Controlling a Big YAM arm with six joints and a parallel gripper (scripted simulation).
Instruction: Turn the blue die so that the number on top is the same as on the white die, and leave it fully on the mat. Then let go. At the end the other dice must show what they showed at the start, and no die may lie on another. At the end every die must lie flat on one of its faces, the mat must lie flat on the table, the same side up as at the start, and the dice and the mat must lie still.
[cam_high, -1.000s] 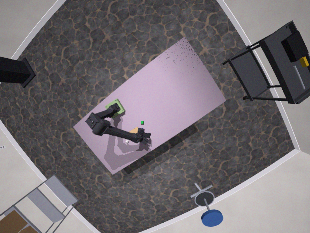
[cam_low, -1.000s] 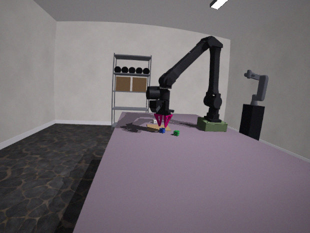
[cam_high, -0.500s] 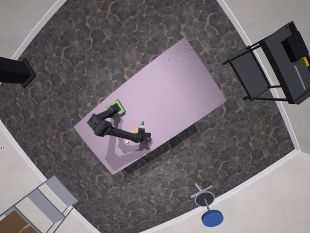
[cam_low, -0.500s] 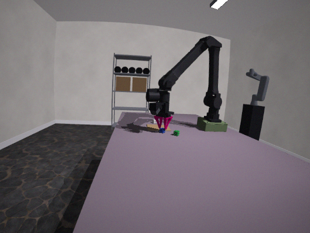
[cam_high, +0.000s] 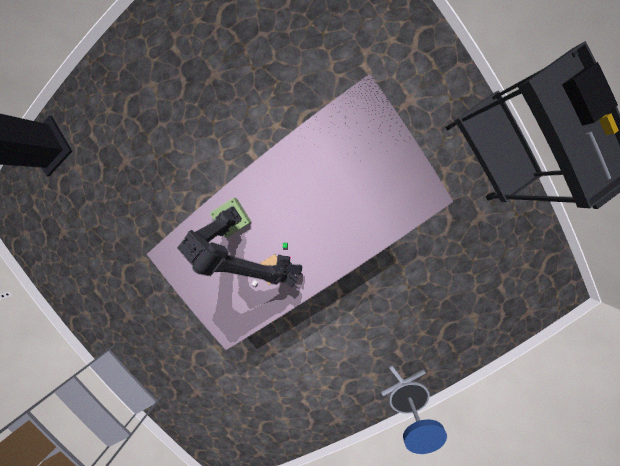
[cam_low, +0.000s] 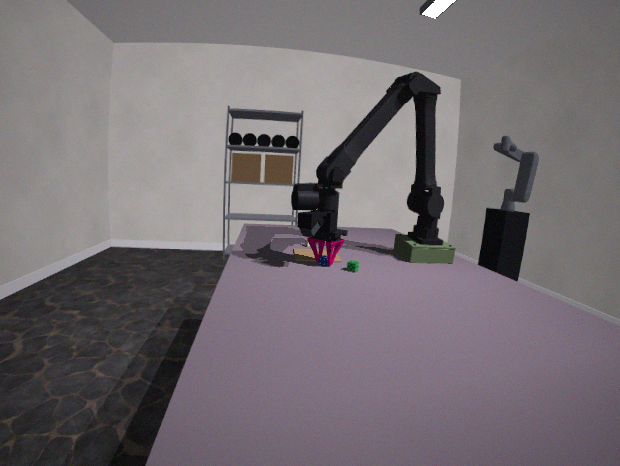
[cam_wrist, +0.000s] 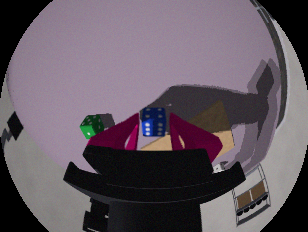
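The blue die is right at my hand. The rest, counted from my hand: white die 240 mm to the right, 30 mm ahead; then tan mat 100 mm to the right, 10 mm below, 10 mm ahead; then green die 70 mm behind, 50 mm to the left.
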